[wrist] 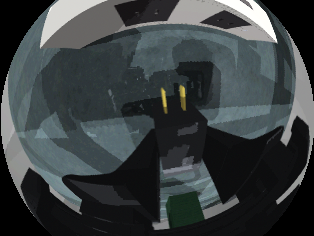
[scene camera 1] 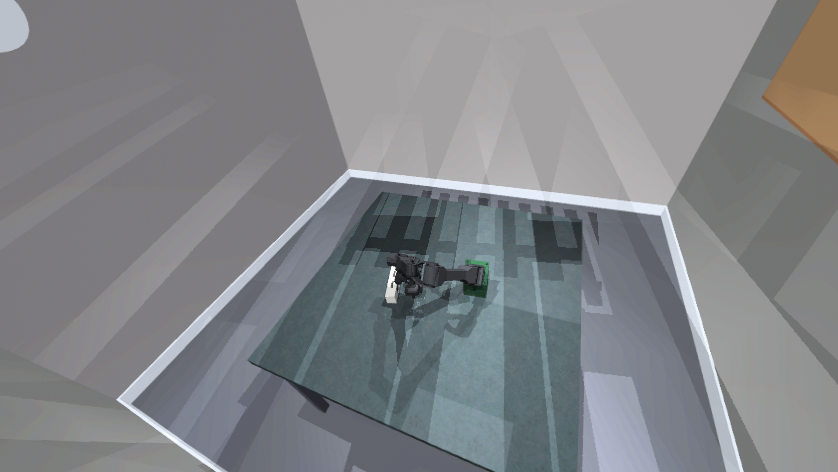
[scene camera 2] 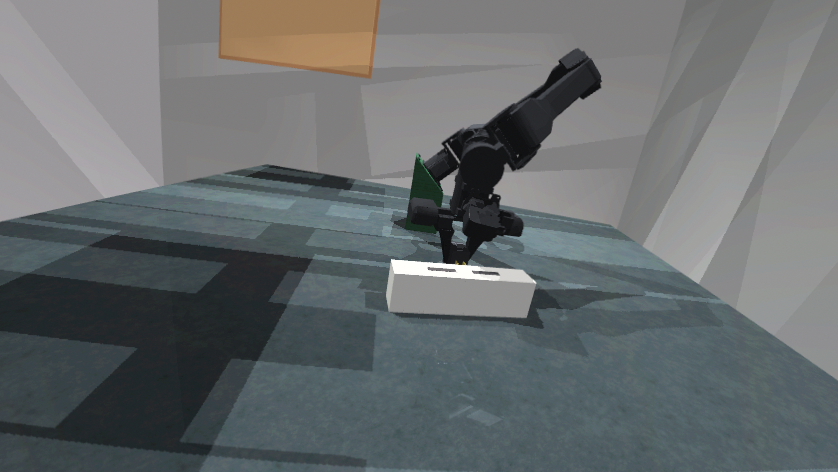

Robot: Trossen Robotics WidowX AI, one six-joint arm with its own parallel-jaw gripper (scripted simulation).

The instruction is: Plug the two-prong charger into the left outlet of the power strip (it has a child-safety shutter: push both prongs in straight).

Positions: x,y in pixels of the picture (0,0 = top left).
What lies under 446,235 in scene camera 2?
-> My gripper.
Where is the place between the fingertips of my gripper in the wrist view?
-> At 173,129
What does my gripper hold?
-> A charger.
